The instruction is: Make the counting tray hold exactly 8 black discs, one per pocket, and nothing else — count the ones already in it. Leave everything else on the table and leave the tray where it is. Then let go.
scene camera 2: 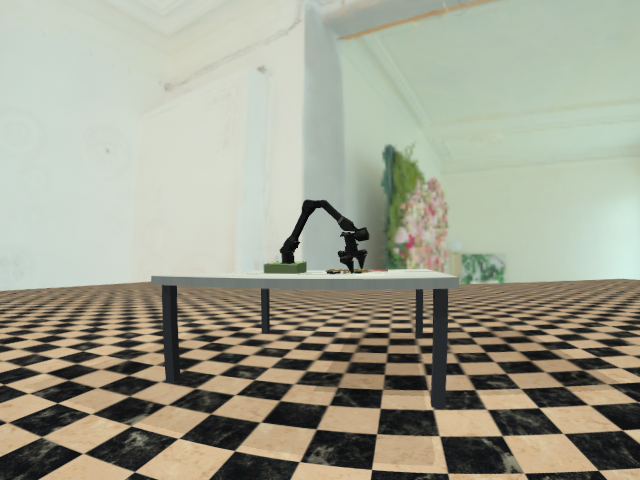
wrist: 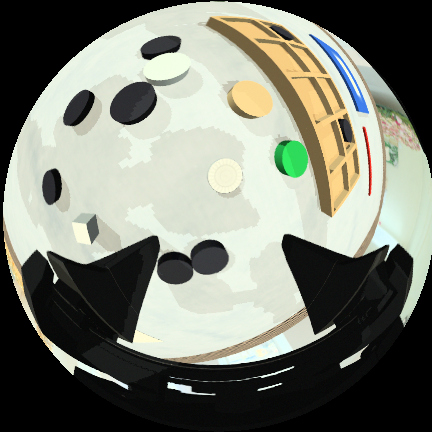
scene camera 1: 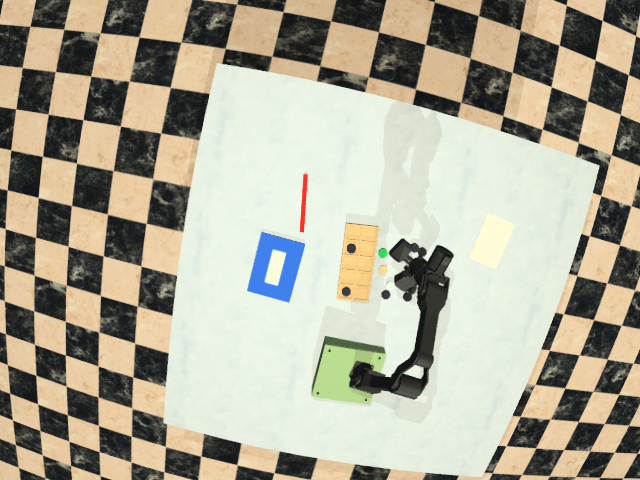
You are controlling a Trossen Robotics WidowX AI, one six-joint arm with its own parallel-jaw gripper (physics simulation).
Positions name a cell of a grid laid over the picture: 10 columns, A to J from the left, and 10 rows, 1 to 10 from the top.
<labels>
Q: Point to a tan disc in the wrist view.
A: F3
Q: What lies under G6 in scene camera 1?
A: My gripper.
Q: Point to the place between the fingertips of my gripper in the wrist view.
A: F6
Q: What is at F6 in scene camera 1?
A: A tan counting tray.
</labels>
